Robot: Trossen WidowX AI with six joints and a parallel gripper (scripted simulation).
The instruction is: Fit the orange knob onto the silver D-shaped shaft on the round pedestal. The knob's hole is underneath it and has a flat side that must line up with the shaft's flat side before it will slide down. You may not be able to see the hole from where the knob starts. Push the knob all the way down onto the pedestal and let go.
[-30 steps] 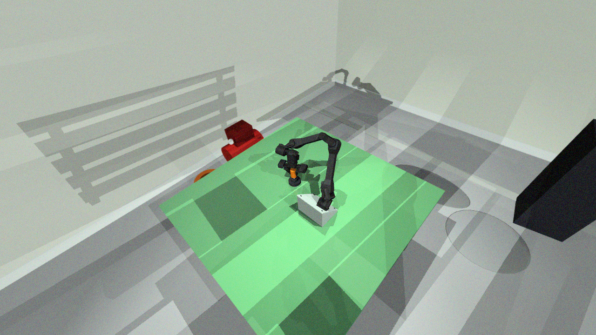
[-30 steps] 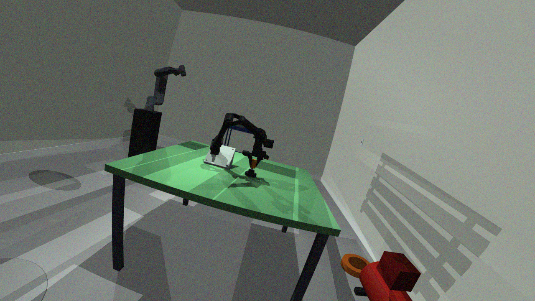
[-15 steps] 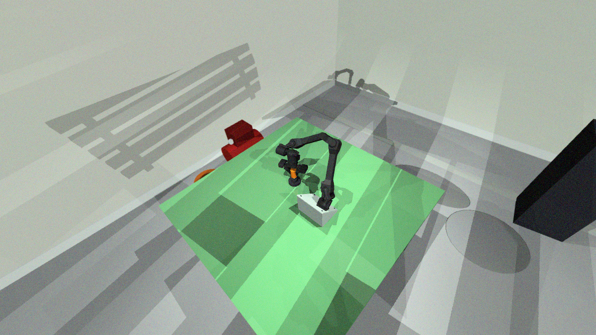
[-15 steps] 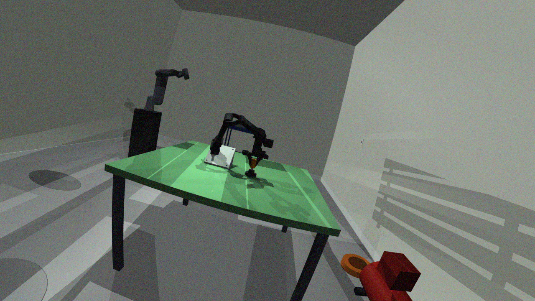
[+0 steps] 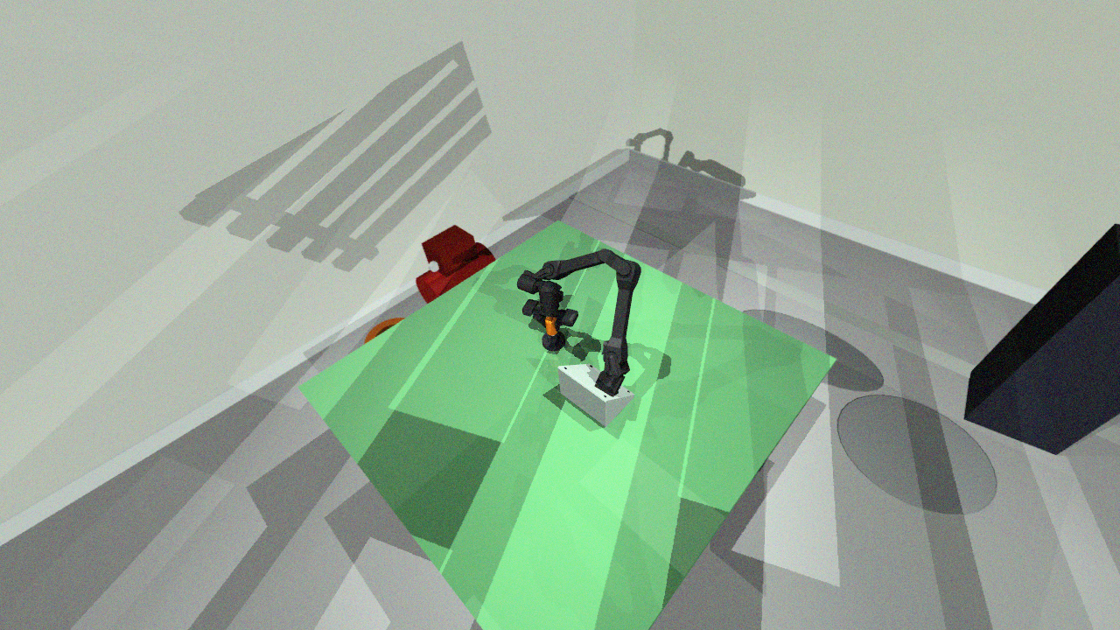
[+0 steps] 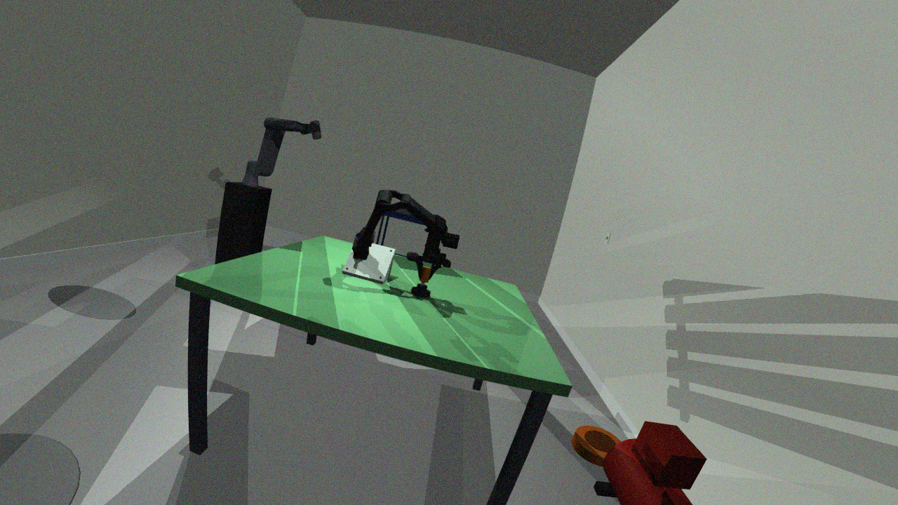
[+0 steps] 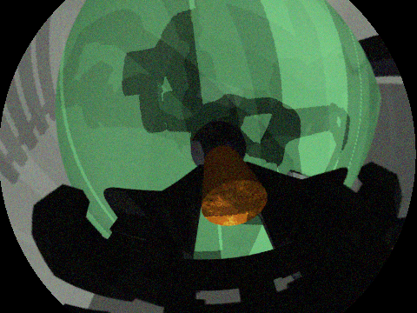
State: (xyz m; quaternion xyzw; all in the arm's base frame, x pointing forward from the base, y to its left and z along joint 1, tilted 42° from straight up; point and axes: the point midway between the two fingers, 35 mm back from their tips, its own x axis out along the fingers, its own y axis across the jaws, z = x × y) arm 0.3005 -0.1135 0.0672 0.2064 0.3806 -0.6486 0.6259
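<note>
My gripper tip is 40 mm above the dark round pedestal. The rest, counted from my gripper tip: orange knob (30 mm above).
</note>
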